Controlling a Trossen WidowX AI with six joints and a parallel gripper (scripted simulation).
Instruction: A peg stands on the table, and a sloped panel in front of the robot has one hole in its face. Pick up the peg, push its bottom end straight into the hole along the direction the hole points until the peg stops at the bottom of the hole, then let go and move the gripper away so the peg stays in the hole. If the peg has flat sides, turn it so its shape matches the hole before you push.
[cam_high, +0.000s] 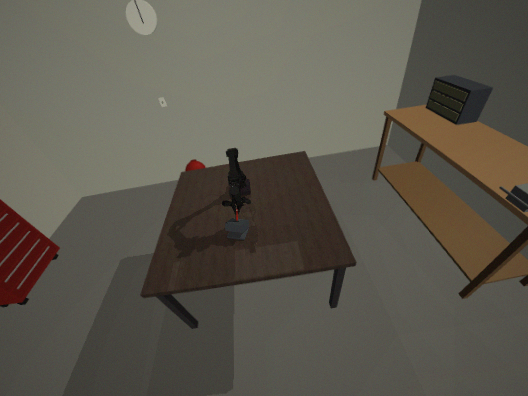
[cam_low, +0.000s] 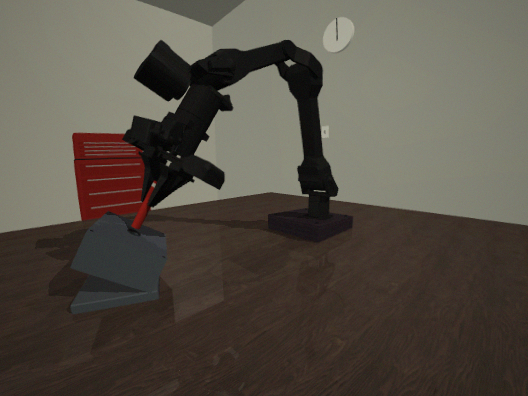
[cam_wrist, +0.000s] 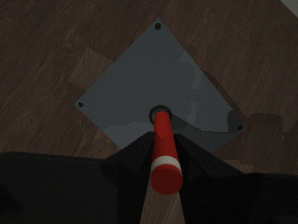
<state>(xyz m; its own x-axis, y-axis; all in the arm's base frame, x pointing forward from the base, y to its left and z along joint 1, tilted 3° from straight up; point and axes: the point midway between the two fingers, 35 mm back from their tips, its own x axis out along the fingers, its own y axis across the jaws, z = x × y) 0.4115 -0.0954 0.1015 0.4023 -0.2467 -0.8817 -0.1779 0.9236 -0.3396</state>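
The grey sloped panel block is 3 cm ahead of my gripper tip, 2 cm to the right of it and 7 cm below it. Round my gripper tip: red peg (1 cm behind, 1 cm above).
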